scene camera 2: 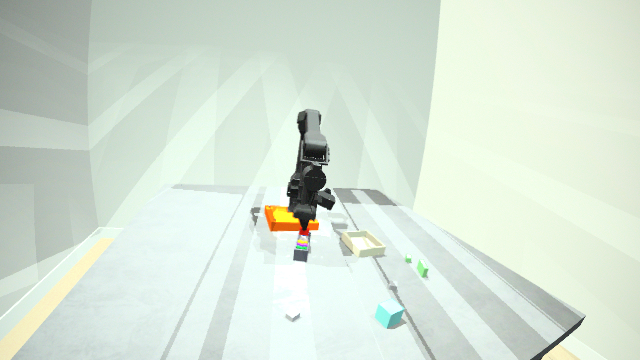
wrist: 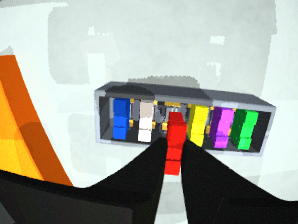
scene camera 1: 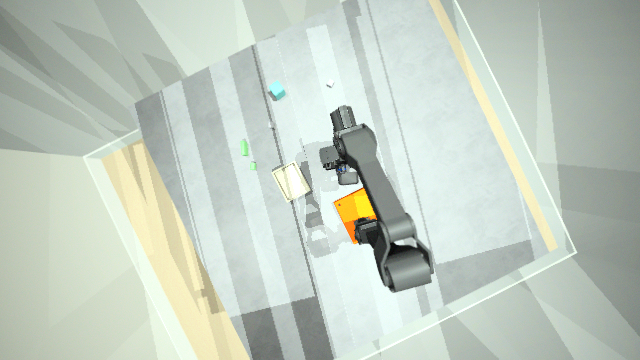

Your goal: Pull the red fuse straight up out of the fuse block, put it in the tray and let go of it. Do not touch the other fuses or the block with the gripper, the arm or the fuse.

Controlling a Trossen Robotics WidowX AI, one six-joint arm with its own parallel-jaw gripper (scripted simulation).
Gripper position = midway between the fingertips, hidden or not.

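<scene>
In the wrist view I see a red fuse (wrist: 177, 127), and my gripper (wrist: 173, 146), which is carrying it. Scene camera 1 shows me my gripper (scene camera 1: 342, 158) along with a cream tray (scene camera 1: 289, 178). From scene camera 2 I find my gripper (scene camera 2: 304, 229) once more, and the cream tray (scene camera 2: 362, 243) too.
</scene>
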